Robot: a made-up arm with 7 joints. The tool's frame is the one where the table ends. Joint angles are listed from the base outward.
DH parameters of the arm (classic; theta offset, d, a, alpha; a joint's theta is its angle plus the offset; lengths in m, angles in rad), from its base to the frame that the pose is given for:
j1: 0 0.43 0 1.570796
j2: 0 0.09 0 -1.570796
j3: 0 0.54 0.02 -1.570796
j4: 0 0.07 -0.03 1.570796
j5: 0 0.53 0 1.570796
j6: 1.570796 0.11 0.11 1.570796
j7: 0 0.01 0 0
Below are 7 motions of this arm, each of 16 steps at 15 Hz.
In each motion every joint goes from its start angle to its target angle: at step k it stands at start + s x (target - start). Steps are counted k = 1, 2, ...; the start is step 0. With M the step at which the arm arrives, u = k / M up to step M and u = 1 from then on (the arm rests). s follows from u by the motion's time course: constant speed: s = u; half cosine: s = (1 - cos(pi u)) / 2; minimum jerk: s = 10 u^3 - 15 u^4 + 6 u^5.
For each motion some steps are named. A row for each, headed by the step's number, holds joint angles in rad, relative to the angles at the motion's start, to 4 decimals.
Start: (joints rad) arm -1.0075 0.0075 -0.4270 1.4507 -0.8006 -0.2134 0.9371
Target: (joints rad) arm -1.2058 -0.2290 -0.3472 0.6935 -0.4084 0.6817 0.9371
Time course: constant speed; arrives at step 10
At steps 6, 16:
6: -0.1190 -0.1419 0.0479 -0.4543 0.2353 0.5371 0.0000
16: -0.1983 -0.2365 0.0798 -0.7572 0.3922 0.8951 0.0000

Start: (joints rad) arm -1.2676 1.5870 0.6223 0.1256 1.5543 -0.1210 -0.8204
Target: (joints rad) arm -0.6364 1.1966 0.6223 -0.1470 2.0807 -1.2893 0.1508
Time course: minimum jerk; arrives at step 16
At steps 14, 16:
14: 0.6211 -0.3841 0.0000 -0.2682 0.5180 -1.1495 0.9556
16: 0.6312 -0.3904 0.0000 -0.2726 0.5264 -1.1683 0.9712

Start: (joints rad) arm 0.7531 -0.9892 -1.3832 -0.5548 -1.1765 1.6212 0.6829
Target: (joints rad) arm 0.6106 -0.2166 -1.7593 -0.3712 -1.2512 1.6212 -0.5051
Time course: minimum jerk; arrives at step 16
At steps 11, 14, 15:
11: -0.1168 0.6335 -0.3084 0.1506 -0.0613 0.0000 -0.9742
14: -0.1402 0.7602 -0.3701 0.1807 -0.0735 0.0000 -1.1689
15: -0.1422 0.7709 -0.3753 0.1832 -0.0745 0.0000 -1.1854

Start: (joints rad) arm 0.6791 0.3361 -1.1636 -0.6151 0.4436 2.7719 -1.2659
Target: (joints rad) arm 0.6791 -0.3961 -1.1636 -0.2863 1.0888 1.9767 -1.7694
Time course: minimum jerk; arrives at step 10
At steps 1, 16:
1: 0.0000 -0.0063 0.0000 0.0028 0.0055 -0.0068 -0.0043
16: 0.0000 -0.7322 0.0000 0.3288 0.6452 -0.7952 -0.5035

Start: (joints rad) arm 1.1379 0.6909 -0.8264 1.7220 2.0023 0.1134 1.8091
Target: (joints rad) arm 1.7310 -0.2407 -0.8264 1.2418 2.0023 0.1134 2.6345
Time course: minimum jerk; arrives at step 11
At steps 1, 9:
1: 0.0039 -0.0061 0.0000 -0.0031 0.0000 0.0000 0.0054
9: 0.5665 -0.8898 0.0000 -0.4586 0.0000 0.0000 0.7883

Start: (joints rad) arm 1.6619 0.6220 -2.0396 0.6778 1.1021 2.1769 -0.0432
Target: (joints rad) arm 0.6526 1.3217 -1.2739 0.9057 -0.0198 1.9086 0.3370
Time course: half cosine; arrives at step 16
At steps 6, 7, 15, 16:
6: -0.3115 0.2160 0.2363 0.0703 -0.3463 -0.0828 0.1174
7: -0.4062 0.2816 0.3082 0.0917 -0.4515 -0.1080 0.1530
15: -0.9996 0.6930 0.7583 0.2257 -1.1111 -0.2657 0.3765
16: -1.0093 0.6997 0.7657 0.2279 -1.1219 -0.2683 0.3802

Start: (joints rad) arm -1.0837 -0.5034 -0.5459 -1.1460 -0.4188 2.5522 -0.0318
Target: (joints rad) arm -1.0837 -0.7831 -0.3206 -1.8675 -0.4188 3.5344 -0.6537
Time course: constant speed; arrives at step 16
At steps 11, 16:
11: 0.0000 -0.1923 0.1549 -0.4960 0.0000 0.6753 -0.4276
16: 0.0000 -0.2797 0.2253 -0.7215 0.0000 0.9822 -0.6219

